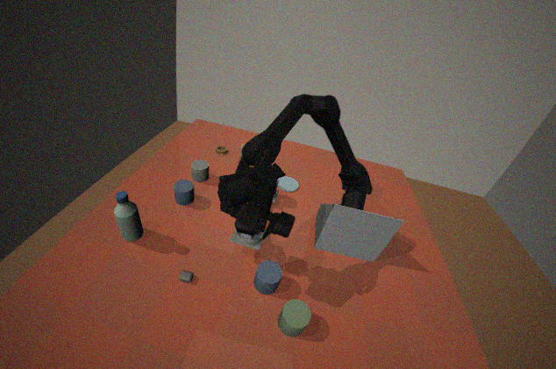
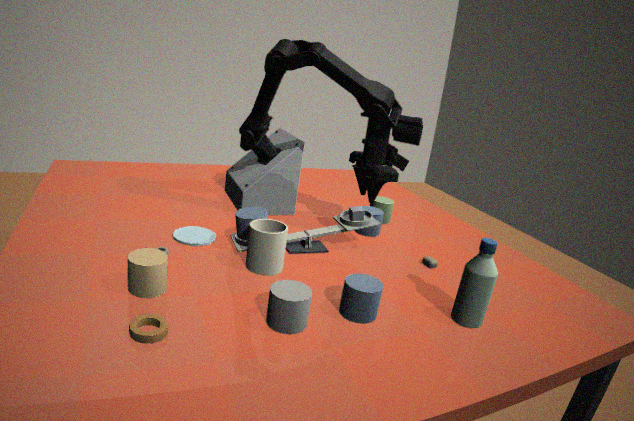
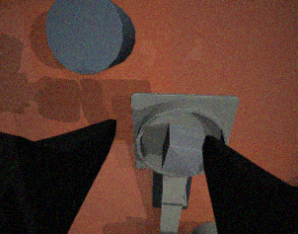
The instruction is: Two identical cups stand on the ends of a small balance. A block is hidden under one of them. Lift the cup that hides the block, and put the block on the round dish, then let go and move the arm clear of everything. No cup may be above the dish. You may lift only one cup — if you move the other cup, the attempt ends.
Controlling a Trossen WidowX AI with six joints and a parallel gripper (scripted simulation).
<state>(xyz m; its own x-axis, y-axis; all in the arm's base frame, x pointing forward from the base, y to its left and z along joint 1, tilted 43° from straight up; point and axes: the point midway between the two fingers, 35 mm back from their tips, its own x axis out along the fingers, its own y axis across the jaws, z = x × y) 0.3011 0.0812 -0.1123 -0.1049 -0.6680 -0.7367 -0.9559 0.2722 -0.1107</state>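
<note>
The small grey block lies 30 mm to the right of my gripper tip, 30 mm below it and 10 mm ahead of it. From my gripper tip the other things lie so: small grey pebble 160 mm ahead, 110 mm below, 100 mm to the left; beige open cup 290 mm to the right, 80 mm below, 60 mm ahead; green cylinder 180 mm to the left, 150 mm behind, 80 mm below.
</note>
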